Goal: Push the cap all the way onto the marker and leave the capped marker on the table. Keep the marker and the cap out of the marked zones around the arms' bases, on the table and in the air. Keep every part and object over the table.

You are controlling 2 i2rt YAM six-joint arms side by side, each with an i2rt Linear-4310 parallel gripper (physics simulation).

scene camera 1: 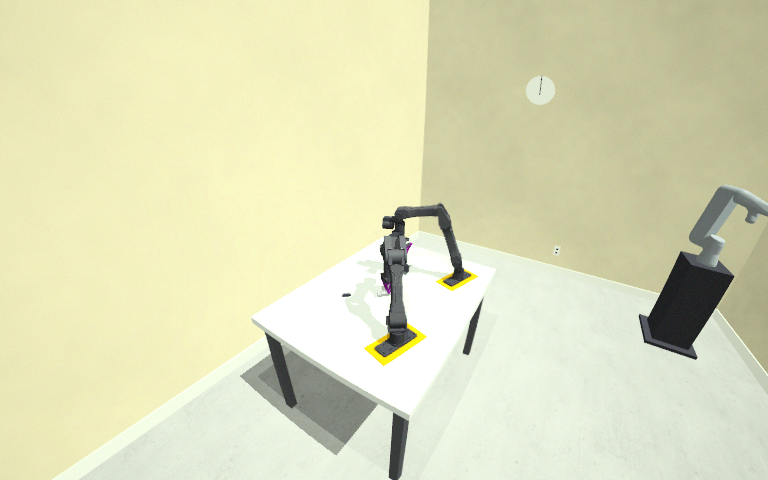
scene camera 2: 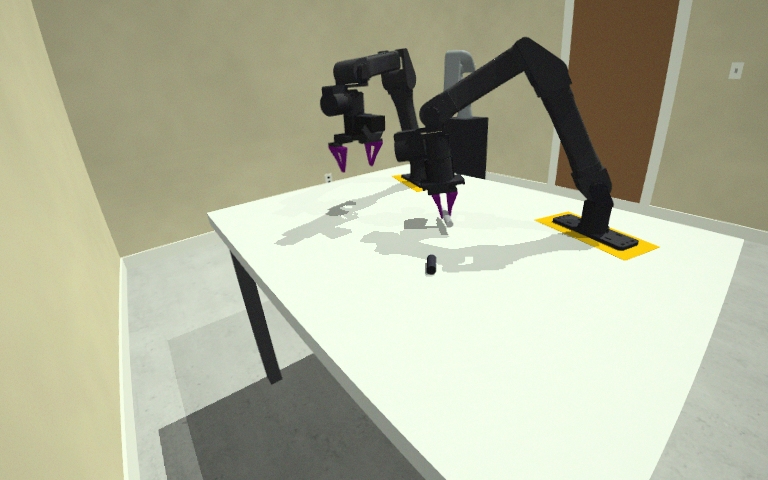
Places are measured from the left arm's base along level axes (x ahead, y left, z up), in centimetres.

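Pixels of known places: left gripper, fingertip midpoint: point(scene camera 1: 388, 292) point(scene camera 2: 445, 217); right gripper, fingertip midpoint: point(scene camera 2: 357, 169); left arm's base, link origin: point(scene camera 1: 396, 342) point(scene camera 2: 592, 232); right arm's base, link origin: point(scene camera 1: 457, 278) point(scene camera 2: 418, 181).
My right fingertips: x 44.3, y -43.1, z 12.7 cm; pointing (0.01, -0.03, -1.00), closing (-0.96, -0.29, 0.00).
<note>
Ahead of a thing's pixels: the offset from my right fingertips to its middle. Level surfaces: height alone.
The black cap {dz -11.8, dx -1.5, dy +39.8 cm} point(scene camera 1: 346, 294) point(scene camera 2: 431, 264) lies on its side on the white table {dz -12.7 cm} point(scene camera 1: 317, 316) point(scene camera 2: 509, 339). My left gripper point(scene camera 1: 388, 290) point(scene camera 2: 446, 215) is shut on the light grey marker {dz -9.9, dx -15.7, dy +21.5 cm} point(scene camera 1: 381, 293) point(scene camera 2: 448, 219), low over the table. The marker is seen nearly end-on in scene camera 2, and part of it is hidden by the fingers. The cap is apart from the marker, nearer to the viewer in scene camera 2. My right gripper point(scene camera 2: 357, 167) is open and empty, high above the table; in scene camera 1 the left arm hides most of it.
Yellow marked zones surround the left arm's base point(scene camera 1: 398, 337) point(scene camera 2: 594, 223) and the right arm's base point(scene camera 1: 457, 277). Shadows of both arms fall across the table. A grey arm on a black pedestal point(scene camera 1: 688, 305) point(scene camera 2: 470, 147) stands on the floor beyond the table.
</note>
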